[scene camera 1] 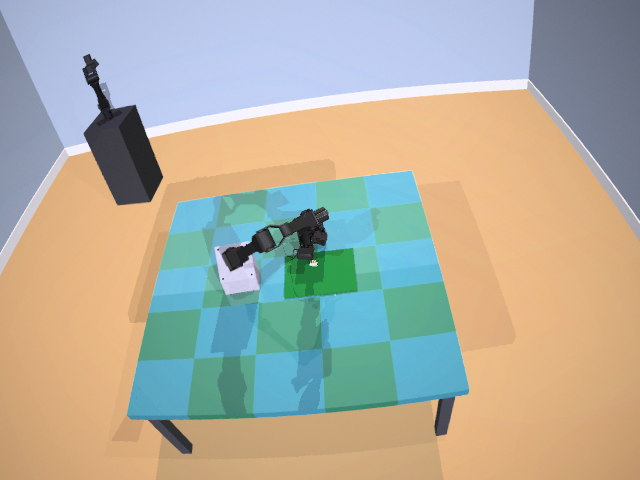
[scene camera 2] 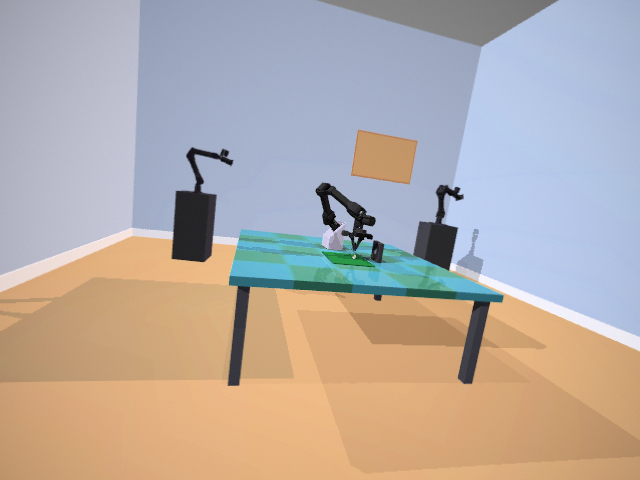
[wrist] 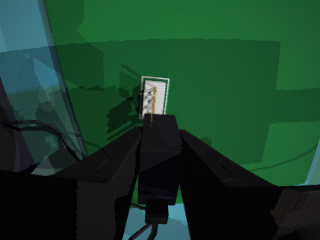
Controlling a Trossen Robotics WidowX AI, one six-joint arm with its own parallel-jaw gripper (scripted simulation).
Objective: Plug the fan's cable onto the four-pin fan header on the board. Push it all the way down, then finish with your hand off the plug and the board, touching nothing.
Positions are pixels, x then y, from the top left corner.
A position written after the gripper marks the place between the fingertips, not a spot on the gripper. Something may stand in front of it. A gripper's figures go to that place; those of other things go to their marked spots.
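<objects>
A green board (wrist: 237, 82) is 16 cm from the lens. The marked spots on the board and on a black fan plug (wrist: 161, 154) are 11 cm apart. The gripper (wrist: 159, 135) is 10 cm from the lens and the plug is 7 cm from the lens, so the black fan plug is nearer to the lens than the green board.
</objects>
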